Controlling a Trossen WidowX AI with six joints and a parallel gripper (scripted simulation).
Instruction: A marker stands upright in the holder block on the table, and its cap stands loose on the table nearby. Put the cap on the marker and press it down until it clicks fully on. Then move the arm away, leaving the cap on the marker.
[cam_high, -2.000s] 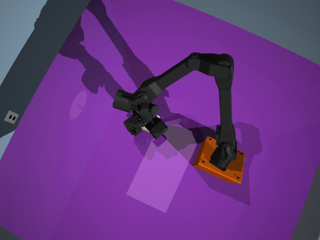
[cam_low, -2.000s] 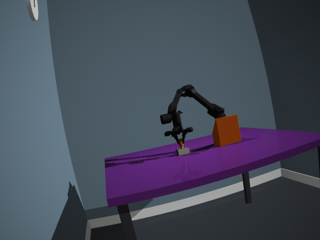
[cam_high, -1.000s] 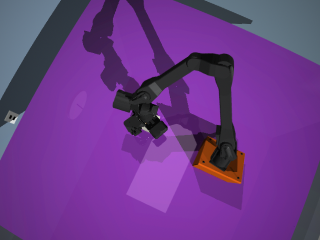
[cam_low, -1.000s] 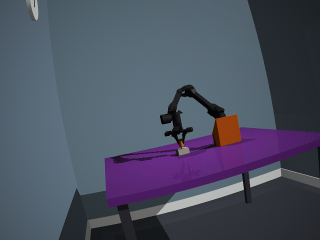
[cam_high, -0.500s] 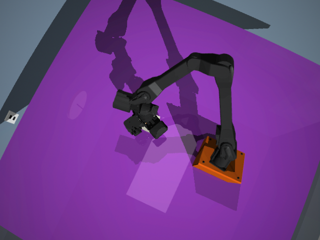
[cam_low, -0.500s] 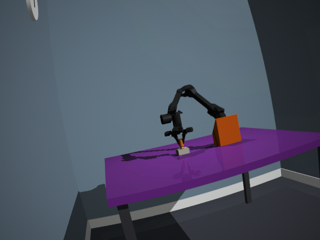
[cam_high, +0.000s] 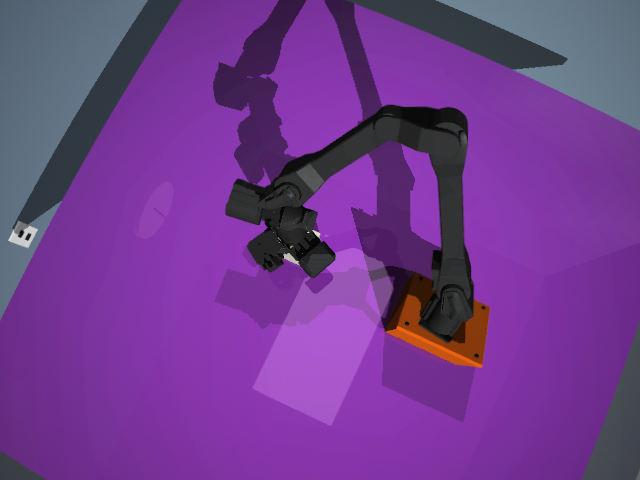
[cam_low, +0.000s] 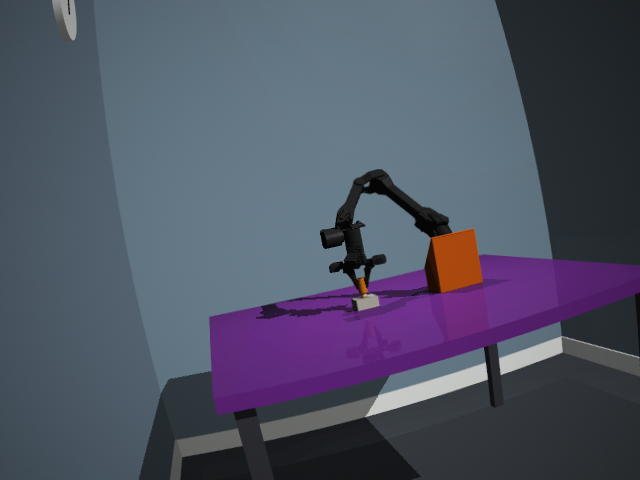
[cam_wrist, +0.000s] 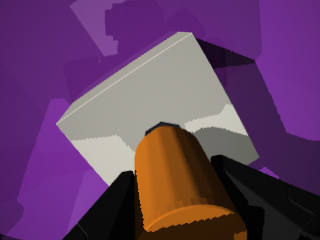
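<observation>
Now: gripper tip 1 cm below the orange cap. Also, from my gripper tip: holder block: 5 cm below.
</observation>
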